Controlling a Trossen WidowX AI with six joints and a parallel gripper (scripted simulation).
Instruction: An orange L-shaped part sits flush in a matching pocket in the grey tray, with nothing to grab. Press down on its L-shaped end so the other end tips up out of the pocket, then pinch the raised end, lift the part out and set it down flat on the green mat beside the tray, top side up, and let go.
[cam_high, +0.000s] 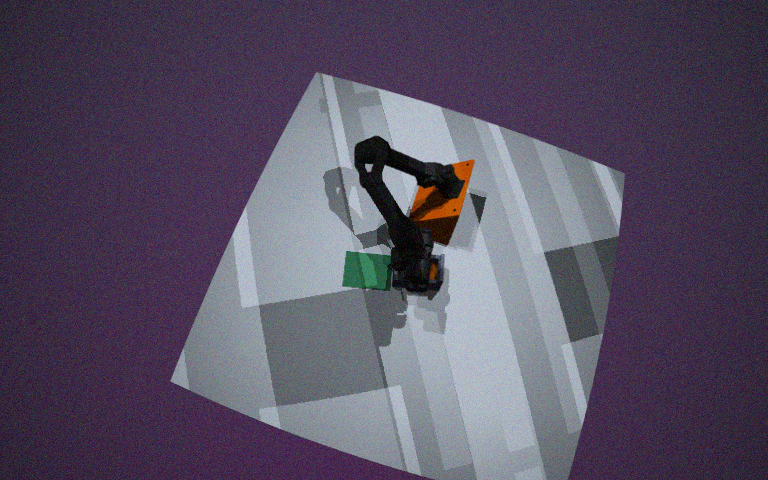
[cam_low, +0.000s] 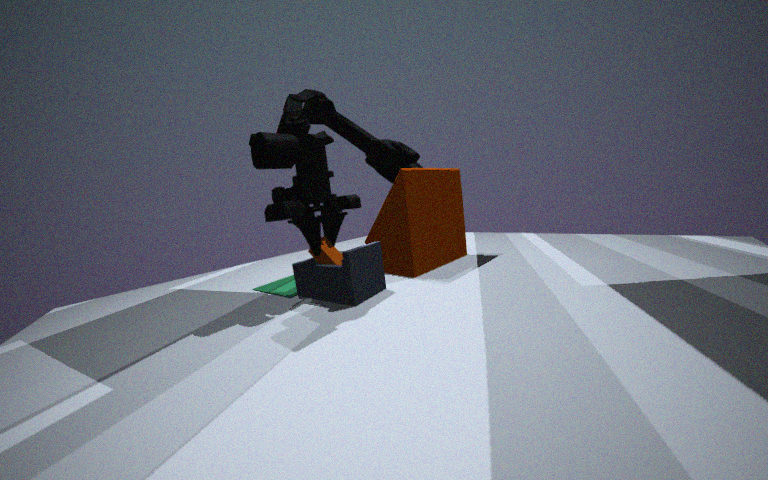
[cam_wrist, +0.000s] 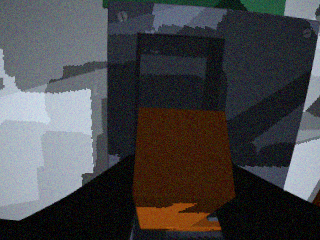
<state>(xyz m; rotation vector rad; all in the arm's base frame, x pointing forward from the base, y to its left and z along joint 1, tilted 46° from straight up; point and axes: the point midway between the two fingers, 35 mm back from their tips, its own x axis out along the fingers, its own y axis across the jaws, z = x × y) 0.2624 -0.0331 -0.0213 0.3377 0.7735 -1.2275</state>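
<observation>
Now: the green mat 140 mm to the right of my gripper tip, 90 mm below it and 40 mm ahead of it. From my gripper tip the other things lie so: orange L-shaped part (30 mm to the left, 30 mm below, 30 mm behind).
</observation>
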